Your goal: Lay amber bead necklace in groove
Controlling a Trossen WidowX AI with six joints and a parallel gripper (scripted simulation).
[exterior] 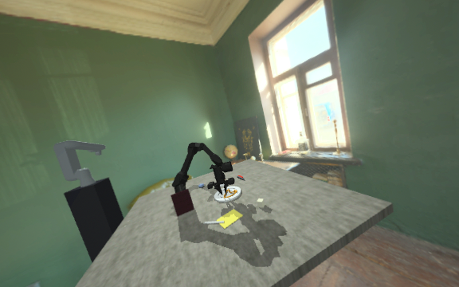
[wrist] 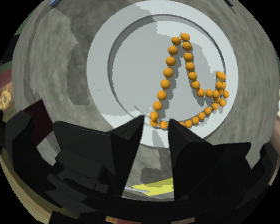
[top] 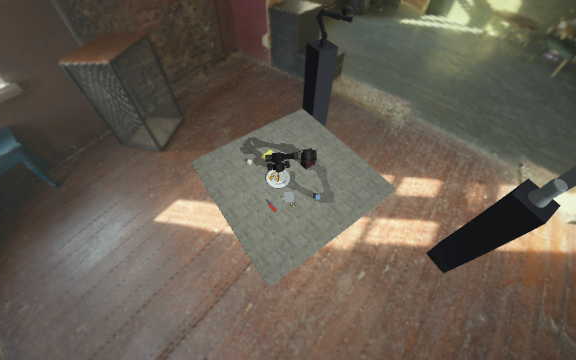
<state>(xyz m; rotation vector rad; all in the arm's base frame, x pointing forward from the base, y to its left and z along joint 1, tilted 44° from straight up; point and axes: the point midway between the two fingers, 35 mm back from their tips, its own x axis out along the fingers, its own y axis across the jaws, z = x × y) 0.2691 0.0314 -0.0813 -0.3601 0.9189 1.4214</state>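
The board lies 30 mm ahead of my gripper tip, 40 mm to the left of it and 30 mm below it. Also, from my gripper tip: grey square (40 mm ahead, 250 mm to the left, 30 mm below); then white stick (110 mm behind, 210 mm to the right, 30 mm below); then yellow card (20 mm behind, 220 mm to the right, 30 mm below).
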